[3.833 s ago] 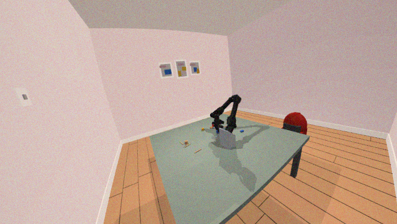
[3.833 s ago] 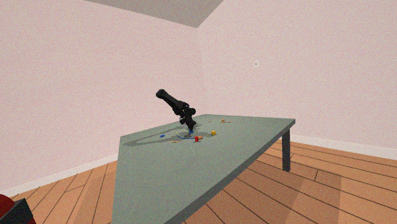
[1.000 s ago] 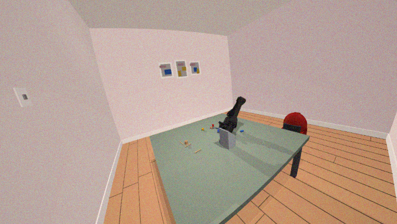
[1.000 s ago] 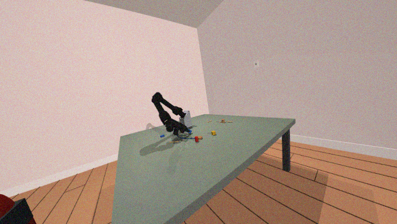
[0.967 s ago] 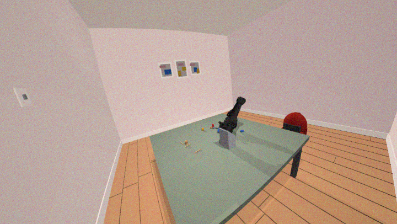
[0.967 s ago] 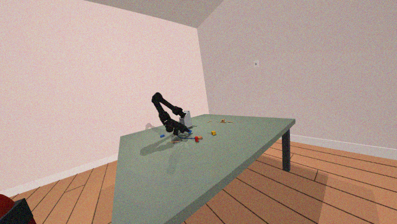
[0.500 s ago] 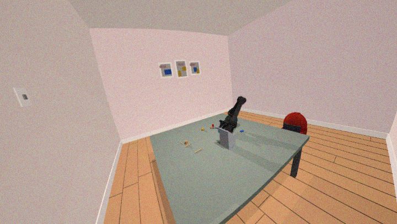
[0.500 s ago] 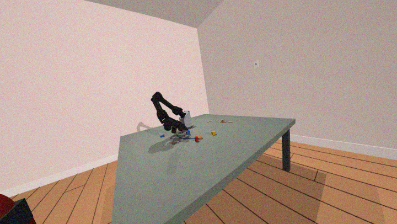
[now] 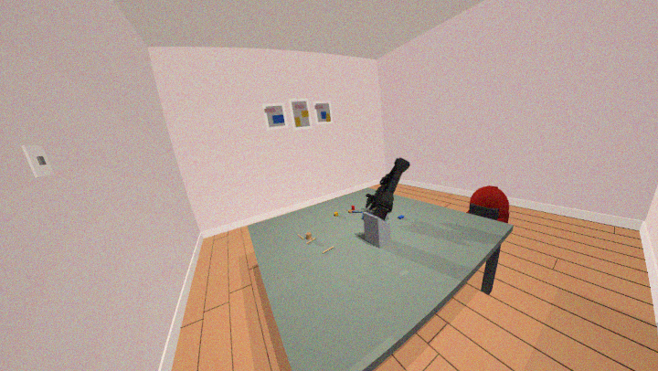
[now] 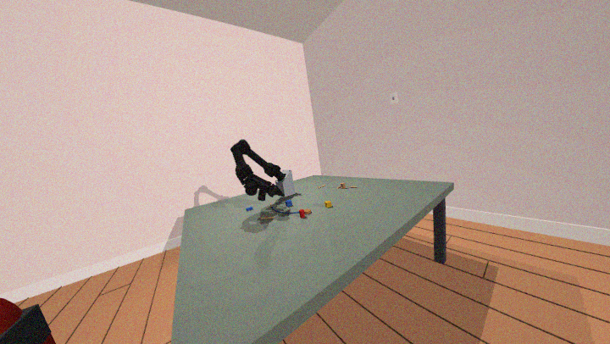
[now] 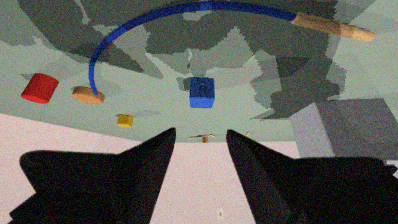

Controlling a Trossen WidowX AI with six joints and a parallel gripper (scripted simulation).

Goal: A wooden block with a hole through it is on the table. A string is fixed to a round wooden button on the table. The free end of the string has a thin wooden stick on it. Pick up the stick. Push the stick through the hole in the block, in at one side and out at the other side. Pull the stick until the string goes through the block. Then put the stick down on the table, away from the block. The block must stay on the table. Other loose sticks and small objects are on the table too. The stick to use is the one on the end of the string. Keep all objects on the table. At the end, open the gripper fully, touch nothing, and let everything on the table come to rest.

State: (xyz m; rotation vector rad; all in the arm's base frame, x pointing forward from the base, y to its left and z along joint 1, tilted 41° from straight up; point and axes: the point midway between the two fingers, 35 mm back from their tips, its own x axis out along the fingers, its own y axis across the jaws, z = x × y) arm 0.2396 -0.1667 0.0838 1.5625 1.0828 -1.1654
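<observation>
My gripper tip is 100 mm past the thin wooden stick, 70 mm above it and 40 mm to the left of it. From my gripper tip the other things lie so: red piece: 210 mm ahead, 60 mm below, 30 mm to the right; then thin stick: 150 mm to the right, 70 mm below, 60 mm ahead; then round wooden button: 190 mm ahead, 70 mm below, 10 mm to the left.
</observation>
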